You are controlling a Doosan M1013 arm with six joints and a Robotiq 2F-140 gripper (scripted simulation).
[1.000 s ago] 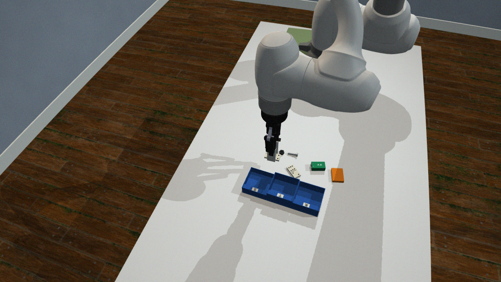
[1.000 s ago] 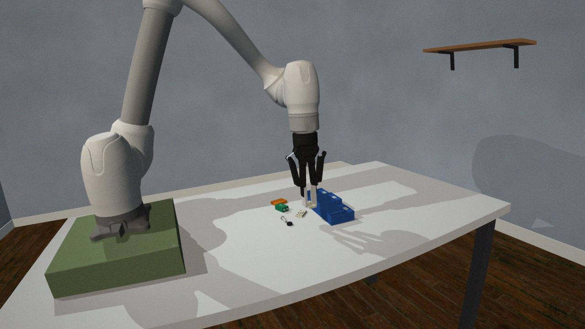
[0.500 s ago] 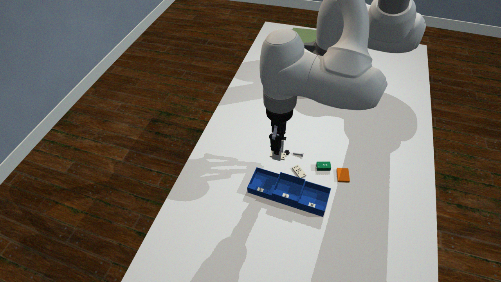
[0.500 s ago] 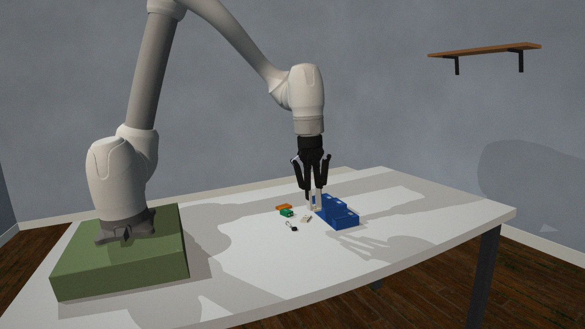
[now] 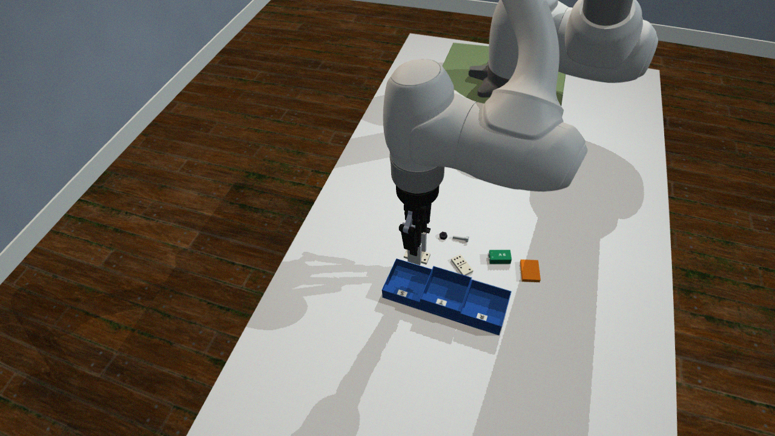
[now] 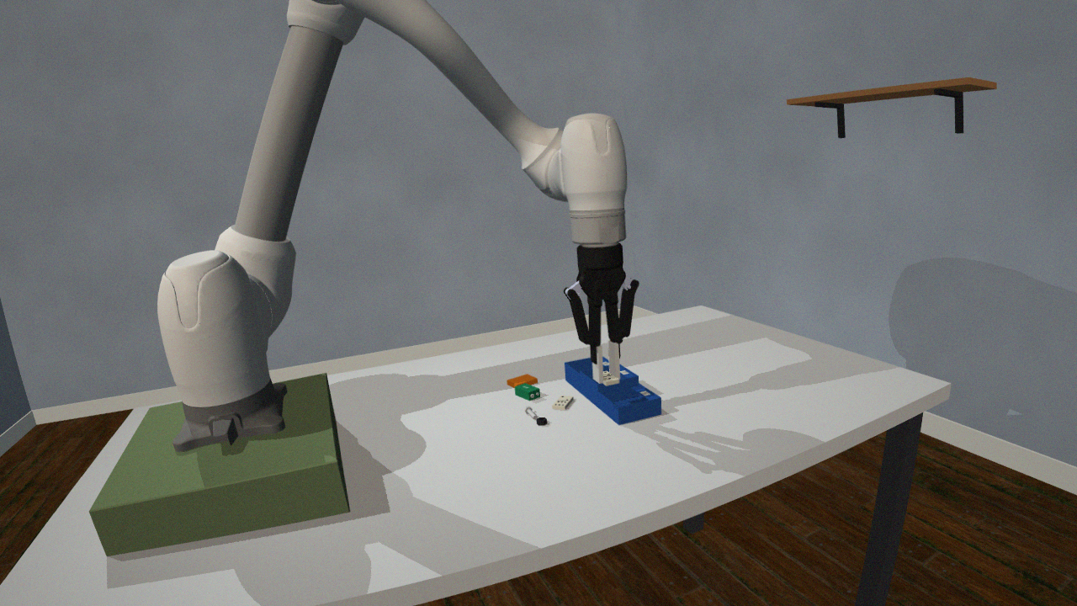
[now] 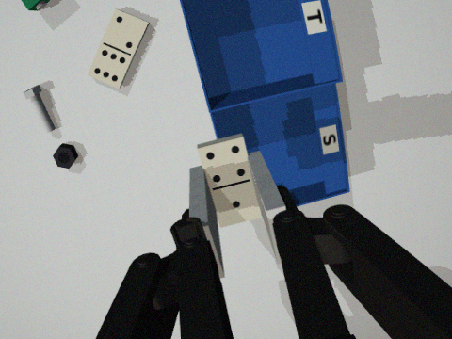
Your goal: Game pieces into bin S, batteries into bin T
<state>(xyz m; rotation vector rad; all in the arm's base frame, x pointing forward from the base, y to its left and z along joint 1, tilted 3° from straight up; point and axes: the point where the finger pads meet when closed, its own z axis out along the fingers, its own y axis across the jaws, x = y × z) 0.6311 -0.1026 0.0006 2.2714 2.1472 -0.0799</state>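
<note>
Right now my hand is 50 mm past the cream domino, 90 mm to the right of it and 100 mm above it. From my hand the other things lie so: grey bolt 120 mm behind, 80 mm to the left, 100 mm below; then blue three-compartment bin 40 mm ahead, 80 mm to the left, 80 mm below; then black nut 110 mm behind, 30 mm to the left, 100 mm below.
</note>
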